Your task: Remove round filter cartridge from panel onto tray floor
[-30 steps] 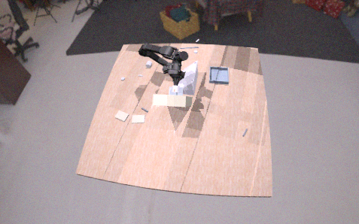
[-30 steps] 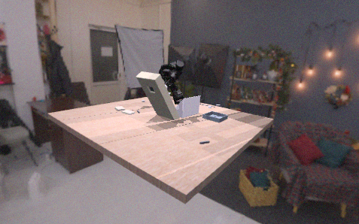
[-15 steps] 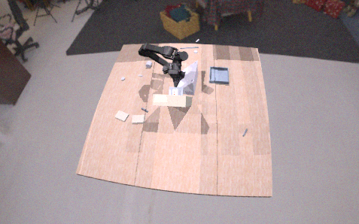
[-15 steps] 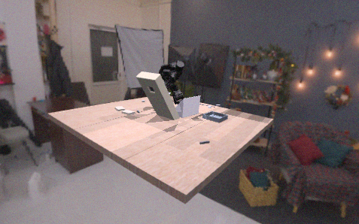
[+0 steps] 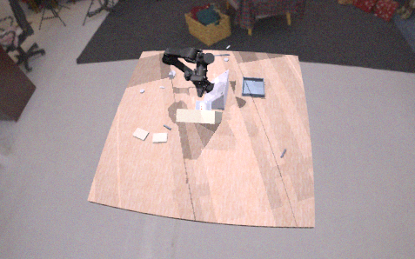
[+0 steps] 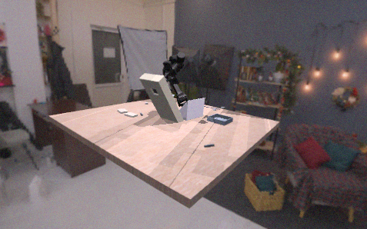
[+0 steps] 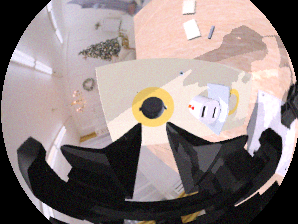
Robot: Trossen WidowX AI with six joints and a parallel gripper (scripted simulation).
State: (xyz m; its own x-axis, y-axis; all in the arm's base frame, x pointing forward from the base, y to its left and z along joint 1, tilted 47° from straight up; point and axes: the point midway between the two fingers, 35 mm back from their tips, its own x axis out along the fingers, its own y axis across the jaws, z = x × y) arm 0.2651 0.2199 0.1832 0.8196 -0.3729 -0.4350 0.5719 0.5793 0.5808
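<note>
My gripper tip is 20 mm past the round filter cartridge and 100 mm above it. The rest, counted from my gripper tip: small white block (410 mm behind, 330 mm to the right, 280 mm below); then service panel (20 mm ahead, 120 mm below); then blue-grey tray (370 mm behind, 260 mm to the left, 300 mm below).
</note>
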